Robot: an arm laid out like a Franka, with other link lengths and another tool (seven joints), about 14 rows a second.
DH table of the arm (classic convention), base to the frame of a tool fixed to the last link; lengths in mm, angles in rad. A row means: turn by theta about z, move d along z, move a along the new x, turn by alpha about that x. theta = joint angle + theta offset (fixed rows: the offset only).
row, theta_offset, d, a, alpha
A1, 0, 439.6, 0, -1.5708
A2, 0, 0, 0, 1.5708
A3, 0, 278.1, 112.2, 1.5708
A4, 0, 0, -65.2, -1.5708
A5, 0, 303.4, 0, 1.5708
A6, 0, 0, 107.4, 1.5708
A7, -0.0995, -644, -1.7, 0.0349
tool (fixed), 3.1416, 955.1, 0, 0
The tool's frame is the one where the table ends.
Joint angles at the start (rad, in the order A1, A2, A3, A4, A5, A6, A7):
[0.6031 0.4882 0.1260 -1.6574 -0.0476 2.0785 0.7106]
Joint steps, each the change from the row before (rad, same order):
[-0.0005 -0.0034 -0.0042 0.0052 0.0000 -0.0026 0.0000]
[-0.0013 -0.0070 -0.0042 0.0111 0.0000 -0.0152 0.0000]
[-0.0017 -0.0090 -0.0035 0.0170 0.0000 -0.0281 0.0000]
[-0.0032 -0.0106 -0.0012 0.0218 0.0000 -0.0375 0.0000]
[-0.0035 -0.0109 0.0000 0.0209 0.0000 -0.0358 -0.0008]
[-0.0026 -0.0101 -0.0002 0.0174 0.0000 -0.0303 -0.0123]
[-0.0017 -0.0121 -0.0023 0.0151 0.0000 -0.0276 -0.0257]
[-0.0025 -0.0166 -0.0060 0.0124 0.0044 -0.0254 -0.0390]
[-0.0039 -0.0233 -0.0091 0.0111 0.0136 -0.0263 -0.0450]
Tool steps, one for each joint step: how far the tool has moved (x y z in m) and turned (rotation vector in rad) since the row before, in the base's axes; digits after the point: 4 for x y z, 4 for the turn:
[0.0039 -0.0010 0.0037 0.0020 -0.0059 -0.0045]
[0.0038 -0.0021 0.0069 -0.0006 -0.0040 -0.0054]
[0.0028 -0.0030 0.0092 -0.0039 -0.0003 -0.0054]
[0.0018 -0.0033 0.0113 -0.0053 0.0024 -0.0050]
[0.0013 -0.0029 0.0114 -0.0040 0.0019 -0.0035]
[0.0005 -0.0026 0.0102 -0.0025 0.0016 0.0088]
[0.0005 -0.0031 0.0107 -0.0010 -0.0002 0.0212]
[0.0014 -0.0044 0.0127 0.0038 -0.0011 0.0288]
[0.0014 -0.0047 0.0164 0.0123 0.0000 0.0276]

